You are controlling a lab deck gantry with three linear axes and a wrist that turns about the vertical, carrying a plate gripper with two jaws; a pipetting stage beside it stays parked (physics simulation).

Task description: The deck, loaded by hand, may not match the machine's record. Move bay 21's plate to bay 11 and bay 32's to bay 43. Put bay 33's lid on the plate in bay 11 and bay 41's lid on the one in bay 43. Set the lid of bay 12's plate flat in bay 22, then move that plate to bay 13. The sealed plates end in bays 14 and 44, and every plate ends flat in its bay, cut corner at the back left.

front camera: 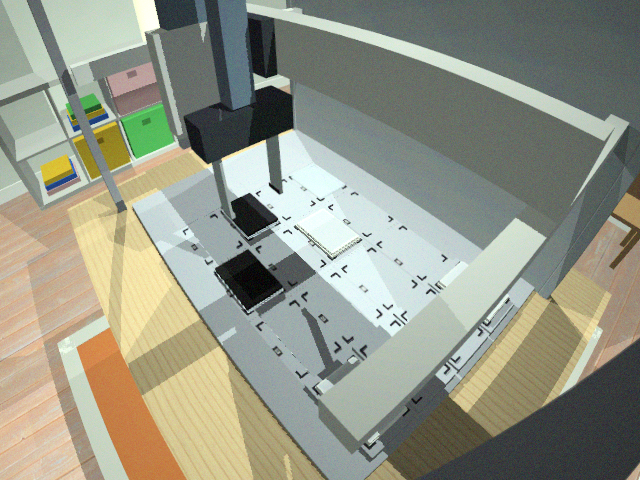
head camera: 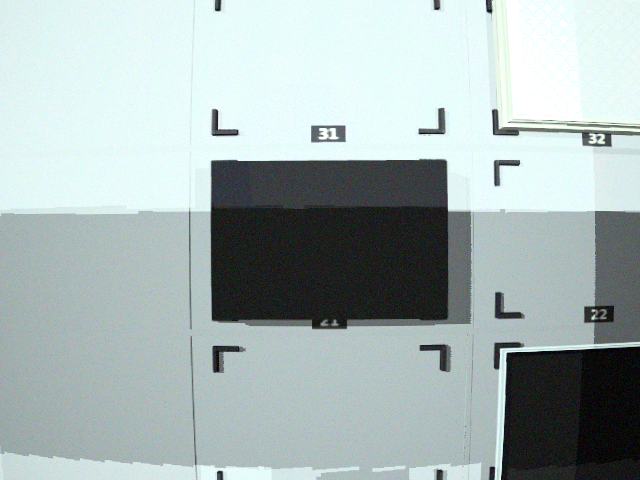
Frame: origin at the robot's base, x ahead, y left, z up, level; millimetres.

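Seen in the pictures: gripper, between the fingertips: (front camera: 253, 201); robot's base, origin of its link: (front camera: 184, 231).
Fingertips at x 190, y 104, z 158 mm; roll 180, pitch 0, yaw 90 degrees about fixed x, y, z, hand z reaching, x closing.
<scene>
Offsets run from my fingertips to a thing's top centre. "spot": to the spot under its first point.
The gripper (front camera: 253, 204) is open over bay 21, its two fingers apart on either side of the black-topped plate @(dy +46, dx -126, dz -141 mm) (front camera: 253, 214) (head camera: 329, 240). That plate lies flat in bay 21; its cut corner cannot be made out. Another black-topped plate @(dy -61, dx +38, dz -141 mm) (front camera: 249, 280) (head camera: 573, 413) with a pale rim lies in bay 12. A white plate @(dy +153, dx +38, dz -143 mm) (front camera: 328, 231) (head camera: 568, 62) lies in bay 32. A pale flat piece @(dy +260, dx -126, dz -150 mm) (front camera: 316, 180) shows at bay 41, too faint to identify surely. Bay 33's lid cannot be made out. The gripper's fingers do not show in the head view.
A grey beam (front camera: 423, 330) crosses the right part of the deck and hides some bays. White pieces @(spot: dy +250, dx +314, dz -129 mm) (front camera: 452, 275) @(spot: dy -94, dx +313, dz -129 mm) (front camera: 324, 386) show partly beside it. A tall grey wall panel (front camera: 403, 124) stands along the back. A thin grey post (front camera: 93, 139) stands at the left.
</scene>
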